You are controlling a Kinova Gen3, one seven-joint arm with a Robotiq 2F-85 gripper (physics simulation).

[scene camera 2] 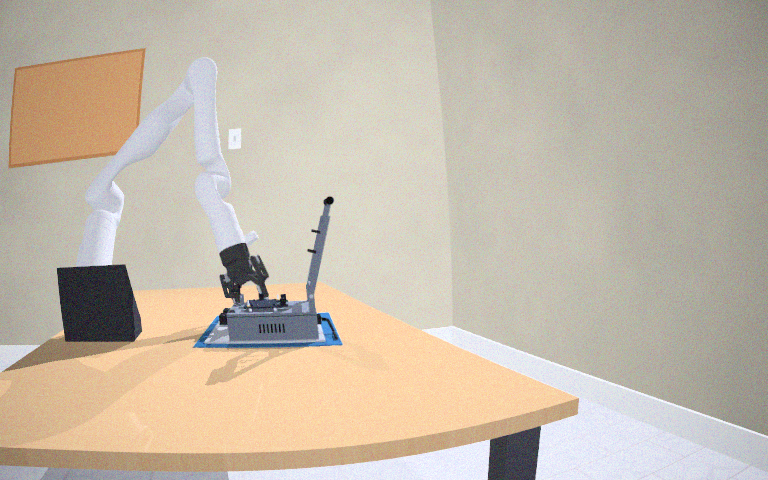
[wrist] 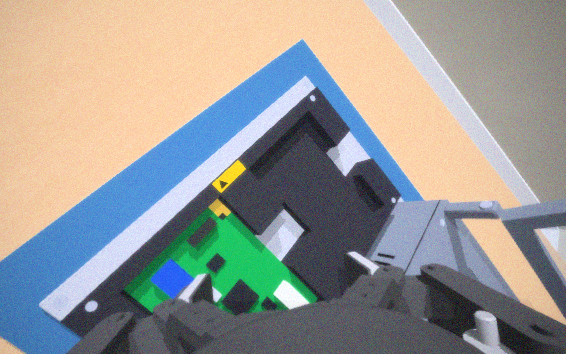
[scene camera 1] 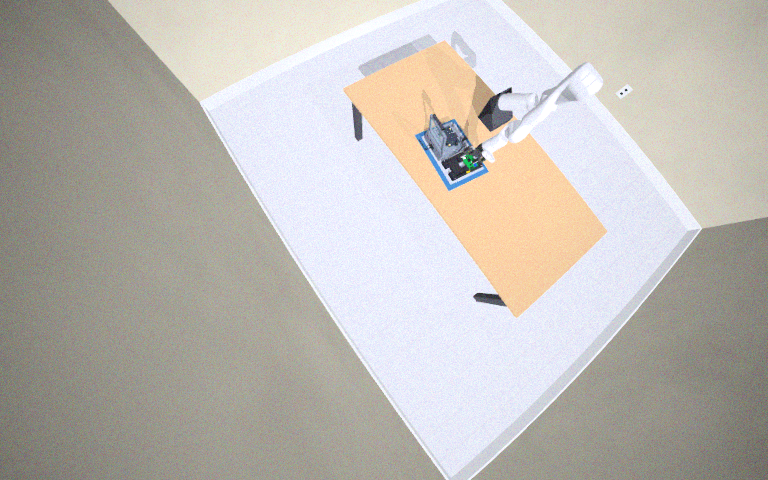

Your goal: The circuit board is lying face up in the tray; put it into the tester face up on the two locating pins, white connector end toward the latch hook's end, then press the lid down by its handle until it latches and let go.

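Frame: origin at the arm's base, x back, y left, z down, level; metres.
Seen in the pictures: gripper, fingertip midpoint: (wrist: 280, 278) (scene camera 1: 466, 159); arm's base, link origin: (scene camera 2: 92, 284) (scene camera 1: 503, 102).
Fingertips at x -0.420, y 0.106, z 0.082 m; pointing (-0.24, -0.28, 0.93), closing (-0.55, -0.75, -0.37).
Note:
Pixels of each thing's middle, then the offset from my fingertips to it. "*": a spot on its surface instead. Level surfaces: height alone.
- green circuit board, body centre: (wrist: 237, 295) (scene camera 1: 469, 160) dx +0.022, dy +0.014, dz +0.017 m
- black tray, surface spot: (wrist: 330, 230) * dx -0.051, dy -0.037, dz +0.022 m
- black handle knob, surface spot: (scene camera 2: 329, 200) * dx -0.123, dy -0.249, dz -0.228 m
- blue-bordered mat, surface height: dz +0.038 m
- wooden table, surface height: dz +0.040 m
The green circuit board (scene camera 1: 469, 162) (wrist: 232, 247) lies face up in the black tray (wrist: 330, 230). Its white connector (wrist: 291, 295) shows near the lower edge of the wrist view, where my gripper hides part of the board. My gripper (scene camera 1: 474, 156) (scene camera 2: 250, 298) (wrist: 280, 278) is open and empty, low at the board's end of the tray. In the wrist view, the left fingertip overlaps the board and the right one is beside the tester's edge. The grey tester (scene camera 2: 243, 328) (wrist: 395, 230) stands beside the tray, its lid (scene camera 2: 318, 257) raised, with a black handle knob (scene camera 2: 329, 200) at the top. The locating pins are not clear.
A blue-bordered mat (scene camera 1: 453, 185) (wrist: 300, 55) lies under the tray and tester on the wooden table (scene camera 1: 526, 237) (scene camera 2: 339, 407). The raised lid stands high on the tester's far side from the arm. The arm's black base (scene camera 2: 96, 305) stands on the table.

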